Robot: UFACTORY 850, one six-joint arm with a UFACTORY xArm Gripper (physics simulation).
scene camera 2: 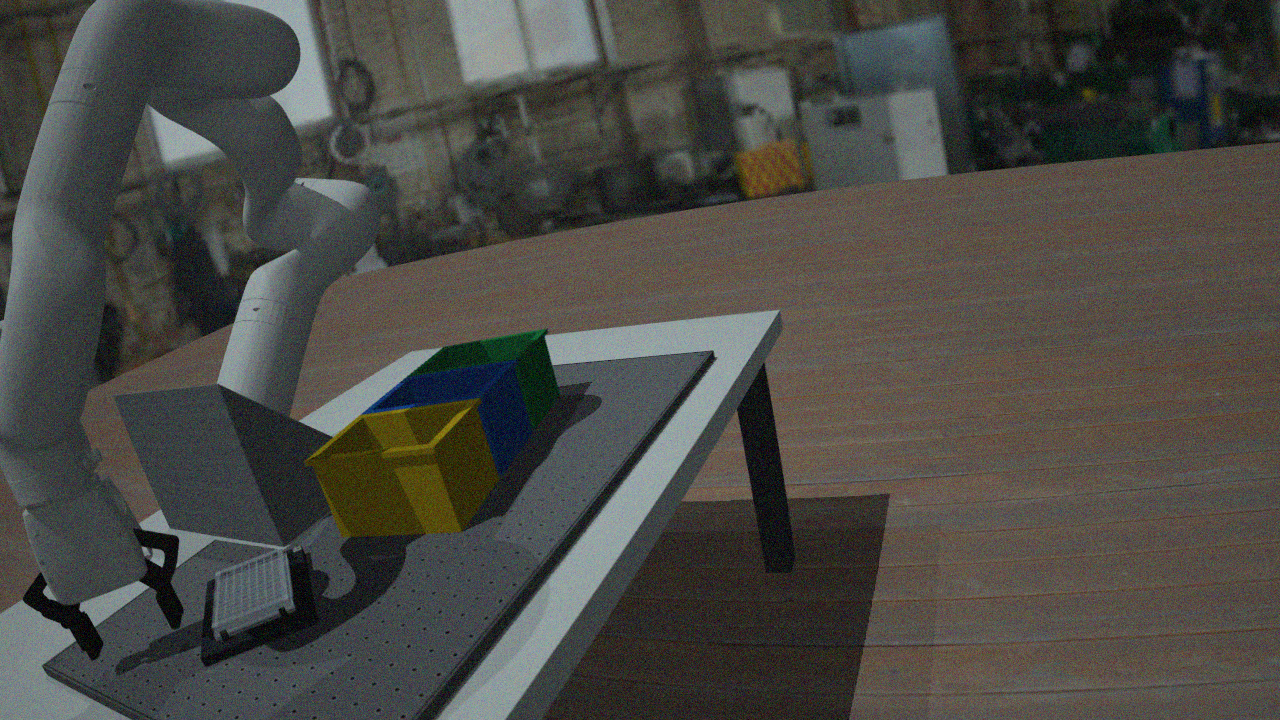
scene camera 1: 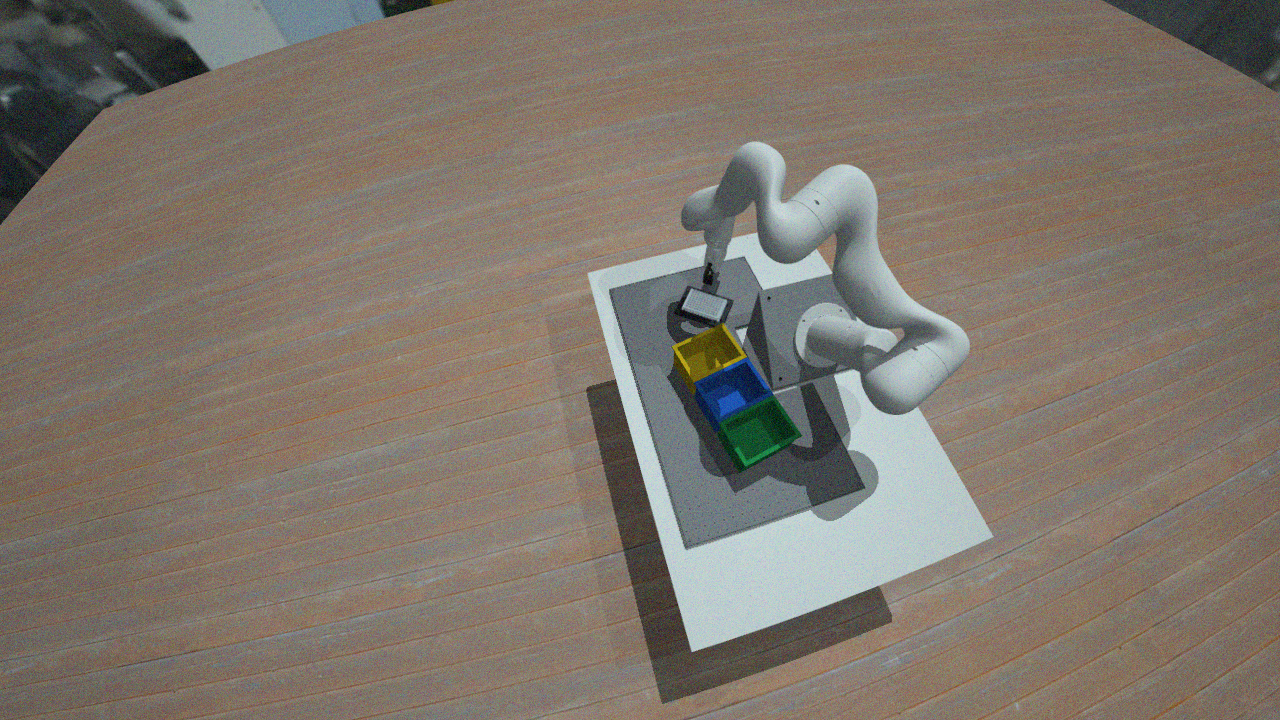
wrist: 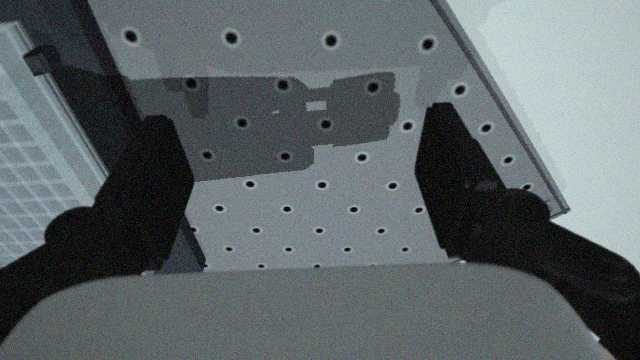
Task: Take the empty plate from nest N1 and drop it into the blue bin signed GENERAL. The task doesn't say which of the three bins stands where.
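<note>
The clear, gridded plate (scene camera 1: 705,305) (scene camera 2: 254,591) (wrist: 30,165) sits in the black nest (scene camera 1: 683,312) (scene camera 2: 308,598) on the grey board. My gripper (scene camera 1: 708,275) (scene camera 2: 136,637) (wrist: 301,143) is open and empty. It is off to one side of the nest, over the perforated board near its end; in the wrist view the plate shows at the left, outside the fingers. The blue bin (scene camera 1: 732,399) (scene camera 2: 501,404) stands between the yellow and green bins. No sign is readable on it, and its outer side is mostly hidden by its neighbours.
The yellow bin (scene camera 1: 689,362) (scene camera 2: 402,501) stands nearest the nest, and the green bin (scene camera 1: 760,438) (scene camera 2: 540,380) stands at the far end of the row. A grey upright block (scene camera 1: 780,313) (scene camera 2: 201,465) stands beside the bins and the arm's base. The perforated board (scene camera 1: 751,519) (scene camera 2: 617,420) (wrist: 280,220) lies on the white table (scene camera 1: 823,573) (scene camera 2: 662,335).
</note>
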